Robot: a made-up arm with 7 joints. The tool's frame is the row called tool. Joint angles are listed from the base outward. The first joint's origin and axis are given. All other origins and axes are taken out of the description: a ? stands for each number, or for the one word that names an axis. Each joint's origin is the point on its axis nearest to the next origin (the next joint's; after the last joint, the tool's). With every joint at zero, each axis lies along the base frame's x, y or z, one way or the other. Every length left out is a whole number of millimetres.
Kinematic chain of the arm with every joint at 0, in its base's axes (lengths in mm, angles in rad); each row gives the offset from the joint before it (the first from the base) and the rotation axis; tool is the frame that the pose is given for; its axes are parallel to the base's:
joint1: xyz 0 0 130 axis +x
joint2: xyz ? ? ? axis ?
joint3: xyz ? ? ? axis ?
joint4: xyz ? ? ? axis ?
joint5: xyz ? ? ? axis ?
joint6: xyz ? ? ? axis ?
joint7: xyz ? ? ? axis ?
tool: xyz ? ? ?
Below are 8 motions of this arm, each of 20 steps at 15 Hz.
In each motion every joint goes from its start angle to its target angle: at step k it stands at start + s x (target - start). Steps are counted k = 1, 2, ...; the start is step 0. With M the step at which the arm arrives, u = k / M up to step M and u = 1 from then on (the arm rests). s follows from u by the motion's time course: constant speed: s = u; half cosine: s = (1 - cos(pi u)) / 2; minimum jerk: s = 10 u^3 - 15 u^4 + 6 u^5.
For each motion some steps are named. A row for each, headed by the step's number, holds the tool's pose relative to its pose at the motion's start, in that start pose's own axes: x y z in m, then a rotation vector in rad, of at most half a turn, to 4 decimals.
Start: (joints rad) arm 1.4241 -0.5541 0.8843 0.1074 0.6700 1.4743 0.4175
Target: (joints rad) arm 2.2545 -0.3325 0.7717 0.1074 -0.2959 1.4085 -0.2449
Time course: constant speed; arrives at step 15
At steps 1, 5, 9, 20:
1: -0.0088 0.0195 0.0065 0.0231 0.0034 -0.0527
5: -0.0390 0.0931 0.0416 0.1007 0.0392 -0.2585
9: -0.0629 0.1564 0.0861 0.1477 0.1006 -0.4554
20: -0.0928 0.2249 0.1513 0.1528 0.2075 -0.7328

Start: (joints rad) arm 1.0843 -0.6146 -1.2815 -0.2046 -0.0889 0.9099 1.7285
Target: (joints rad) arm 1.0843 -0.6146 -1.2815 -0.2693 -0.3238 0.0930 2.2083
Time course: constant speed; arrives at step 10
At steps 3, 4, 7, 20:
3: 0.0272 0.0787 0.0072 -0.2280 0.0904 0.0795
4: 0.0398 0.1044 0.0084 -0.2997 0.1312 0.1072
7: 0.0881 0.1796 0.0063 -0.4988 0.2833 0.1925
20: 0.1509 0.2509 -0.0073 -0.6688 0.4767 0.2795

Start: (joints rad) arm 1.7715 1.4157 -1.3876 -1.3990 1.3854 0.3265 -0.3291
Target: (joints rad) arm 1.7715 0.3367 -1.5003 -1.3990 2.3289 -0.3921 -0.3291
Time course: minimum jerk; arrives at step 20
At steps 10, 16, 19, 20:
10: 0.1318 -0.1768 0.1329 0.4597 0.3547 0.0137
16: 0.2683 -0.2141 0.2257 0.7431 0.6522 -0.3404
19: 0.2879 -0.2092 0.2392 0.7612 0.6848 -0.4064
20: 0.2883 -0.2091 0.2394 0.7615 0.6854 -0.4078

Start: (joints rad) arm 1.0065 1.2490 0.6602 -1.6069 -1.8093 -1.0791 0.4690
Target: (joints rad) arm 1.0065 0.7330 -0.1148 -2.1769 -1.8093 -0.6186 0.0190
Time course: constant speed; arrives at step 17
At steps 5, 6, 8, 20:
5: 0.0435 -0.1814 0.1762 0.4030 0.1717 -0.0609
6: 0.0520 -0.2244 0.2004 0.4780 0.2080 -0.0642
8: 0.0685 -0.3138 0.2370 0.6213 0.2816 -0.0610
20: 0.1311 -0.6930 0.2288 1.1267 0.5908 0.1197

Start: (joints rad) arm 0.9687 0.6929 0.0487 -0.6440 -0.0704 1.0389 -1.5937
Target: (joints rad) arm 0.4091 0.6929 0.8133 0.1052 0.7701 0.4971 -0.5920
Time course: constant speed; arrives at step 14
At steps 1, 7, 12, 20:
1: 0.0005 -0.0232 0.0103 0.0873 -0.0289 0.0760
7: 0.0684 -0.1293 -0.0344 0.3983 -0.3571 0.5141
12: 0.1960 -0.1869 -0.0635 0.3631 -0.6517 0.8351
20: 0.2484 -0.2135 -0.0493 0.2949 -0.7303 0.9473

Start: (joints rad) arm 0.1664 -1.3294 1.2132 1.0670 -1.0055 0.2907 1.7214
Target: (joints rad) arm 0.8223 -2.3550 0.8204 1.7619 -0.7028 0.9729 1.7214
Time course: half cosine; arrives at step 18
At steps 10, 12, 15, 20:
10: -0.2377 -0.2827 -0.3097 0.4650 -0.4974 -0.1346
12: -0.2808 -0.3430 -0.4340 0.6079 -0.5933 -0.1489
15: -0.3119 -0.3977 -0.5872 0.7788 -0.6772 -0.1495
20: -0.3182 -0.4141 -0.6462 0.8446 -0.7016 -0.1450

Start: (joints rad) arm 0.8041 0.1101 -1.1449 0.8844 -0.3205 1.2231 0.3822
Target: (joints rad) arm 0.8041 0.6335 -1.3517 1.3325 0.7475 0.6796 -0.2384
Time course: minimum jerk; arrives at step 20
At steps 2, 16, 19, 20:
2: -0.0020 -0.0007 -0.0010 0.0022 -0.0060 0.0056
16: -0.0895 -0.1986 -0.1986 0.6582 -0.5955 0.4672
19: -0.0837 -0.2113 -0.2135 0.7185 -0.6147 0.4892
20: -0.0836 -0.2116 -0.2138 0.7198 -0.6151 0.4897

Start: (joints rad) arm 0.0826 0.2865 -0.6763 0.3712 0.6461 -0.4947 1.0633
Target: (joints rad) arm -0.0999 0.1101 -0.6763 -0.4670 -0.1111 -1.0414 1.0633
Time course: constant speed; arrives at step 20
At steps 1, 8, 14, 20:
1: -0.0023 0.0235 0.0016 -0.0745 0.0232 -0.0008
8: -0.0151 0.1724 -0.0360 -0.5769 0.2029 0.0156
14: -0.0296 0.2628 -0.1172 -0.9715 0.3852 0.0567
20: -0.0520 0.3126 -0.2165 -1.3194 0.5991 0.1180

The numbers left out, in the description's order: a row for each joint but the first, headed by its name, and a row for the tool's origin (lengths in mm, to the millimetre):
joint2: xyz 0 590 50, axis +y
joint3: xyz -100 0 70, axis -x
joint4: xyz 0 90 -400, axis +z
joint5: xyz -30 -70 0, axis +x
joint6: xyz 0 0 -140, axis +y
joint7: xyz -20 0 430, axis +z
tool: xyz -310 20 0

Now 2 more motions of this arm.
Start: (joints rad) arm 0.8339 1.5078 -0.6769 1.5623 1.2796 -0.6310 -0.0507
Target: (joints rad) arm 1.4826 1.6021 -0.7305 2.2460 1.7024 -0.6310 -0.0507
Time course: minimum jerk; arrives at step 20
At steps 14, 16, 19, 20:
14: 0.0906 -0.0058 -0.1592 0.6963 0.9558 -0.1953
16: 0.0957 0.0013 -0.2029 0.7706 1.0817 -0.2199
19: 0.0969 0.0068 -0.2281 0.8093 1.1503 -0.2328
20: 0.0969 0.0069 -0.2287 0.8100 1.1517 -0.2331

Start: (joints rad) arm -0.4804 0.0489 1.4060 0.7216 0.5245 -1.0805 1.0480
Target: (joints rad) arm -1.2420 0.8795 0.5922 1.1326 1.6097 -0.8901 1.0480
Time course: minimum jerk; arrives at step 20
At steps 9, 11, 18, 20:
9: 0.0532 -0.0085 -0.1562 0.6684 -0.2230 -0.3591
11: 0.0948 0.0319 -0.1972 0.9748 -0.2575 -0.6028
18: 0.2275 0.1566 -0.2143 1.5076 -0.2605 -1.3015
20: 0.2312 0.1593 -0.2140 1.5162 -0.2604 -1.3191

